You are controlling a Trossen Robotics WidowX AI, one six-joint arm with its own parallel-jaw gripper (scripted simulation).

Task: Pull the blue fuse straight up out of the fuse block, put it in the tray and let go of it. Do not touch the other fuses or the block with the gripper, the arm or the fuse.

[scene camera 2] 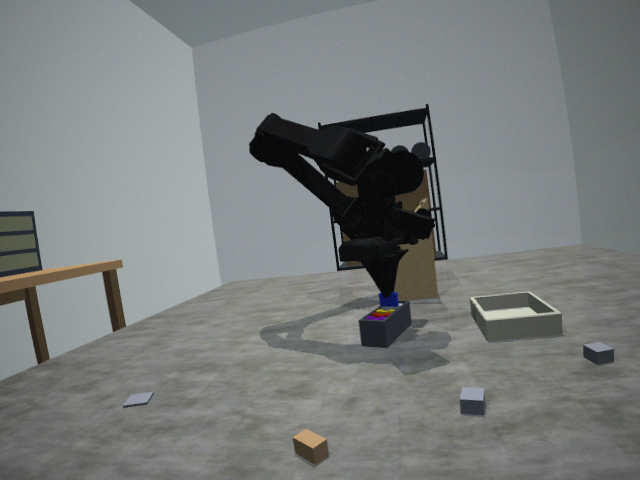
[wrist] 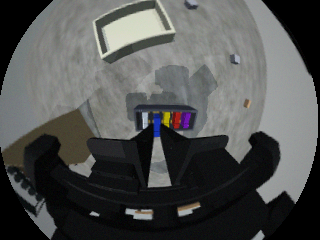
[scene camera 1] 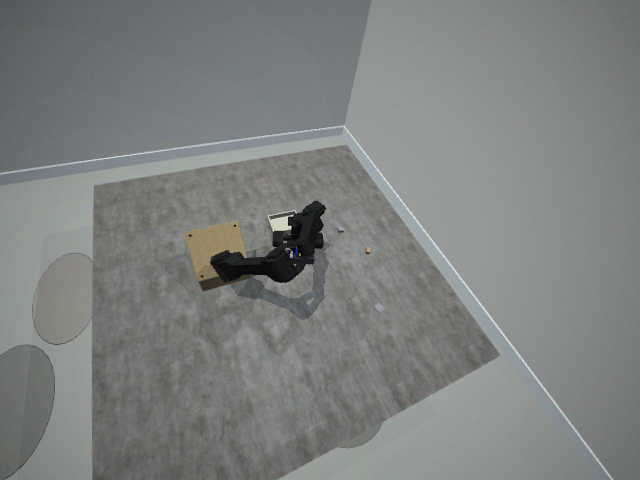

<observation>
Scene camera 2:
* my gripper: 388, 296
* beige tray: 520, 315
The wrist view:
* my gripper: 156, 126
</observation>
